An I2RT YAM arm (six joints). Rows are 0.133 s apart.
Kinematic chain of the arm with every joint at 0, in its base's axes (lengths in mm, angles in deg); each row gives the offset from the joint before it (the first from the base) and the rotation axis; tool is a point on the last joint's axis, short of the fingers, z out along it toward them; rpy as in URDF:
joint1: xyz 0 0 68 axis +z
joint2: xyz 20 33.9 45.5 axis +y
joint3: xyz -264 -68.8 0 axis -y
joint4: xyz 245 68.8 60 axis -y
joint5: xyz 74 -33.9 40.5 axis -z
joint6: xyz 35.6 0 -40.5 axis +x
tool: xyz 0 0 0 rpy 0 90 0
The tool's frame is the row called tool.
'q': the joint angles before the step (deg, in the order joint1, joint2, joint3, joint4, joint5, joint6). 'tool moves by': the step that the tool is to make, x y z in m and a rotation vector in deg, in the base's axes. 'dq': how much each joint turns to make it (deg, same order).
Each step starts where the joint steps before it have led.
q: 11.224, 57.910, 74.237, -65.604, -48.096, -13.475
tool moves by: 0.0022, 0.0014, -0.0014, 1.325, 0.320, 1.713
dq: 0.028, 0.538, -0.220, 0.242, -2.130, -0.609
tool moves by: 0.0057, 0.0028, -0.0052, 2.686, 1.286, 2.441
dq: 0.070, 0.974, -1.134, 1.410, -3.735, 0.048
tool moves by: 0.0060, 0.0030, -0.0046, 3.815, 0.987, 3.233
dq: 0.006, 1.030, -1.195, 2.012, -5.088, 0.008
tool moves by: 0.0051, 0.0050, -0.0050, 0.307, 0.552, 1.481
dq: 1.169, 1.043, -0.723, 1.320, -0.519, 0.036
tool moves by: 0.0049, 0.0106, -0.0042, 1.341, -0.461, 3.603
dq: 2.639, 1.206, -0.814, 2.800, -1.533, 0.014
